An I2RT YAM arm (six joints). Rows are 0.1 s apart.
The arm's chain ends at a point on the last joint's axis. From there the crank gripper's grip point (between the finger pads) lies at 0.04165 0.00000 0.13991 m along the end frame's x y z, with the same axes.
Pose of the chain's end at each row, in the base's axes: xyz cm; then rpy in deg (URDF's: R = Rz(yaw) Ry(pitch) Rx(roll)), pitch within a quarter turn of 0, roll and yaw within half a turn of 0:
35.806, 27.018, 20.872, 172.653, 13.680, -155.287
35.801, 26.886, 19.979, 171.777, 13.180, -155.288
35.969, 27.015, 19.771, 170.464, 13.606, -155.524
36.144, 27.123, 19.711, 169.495, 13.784, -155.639
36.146, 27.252, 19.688, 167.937, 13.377, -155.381
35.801, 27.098, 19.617, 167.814, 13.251, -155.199
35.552, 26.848, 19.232, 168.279, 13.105, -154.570
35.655, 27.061, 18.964, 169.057, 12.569, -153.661
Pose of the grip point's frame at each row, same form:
34.363, 28.323, 6.404, 172.653, 13.680, -155.287
34.149, 28.328, 5.547, 171.777, 13.180, -155.288
34.278, 28.792, 5.381, 170.464, 13.606, -155.524
34.393, 29.130, 5.358, 169.495, 13.784, -155.639
34.122, 29.541, 5.414, 167.937, 13.377, -155.381
33.728, 29.393, 5.351, 167.814, 13.251, -155.199
33.473, 29.007, 4.945, 168.279, 13.105, -154.570
33.512, 28.964, 4.650, 169.057, 12.569, -153.661

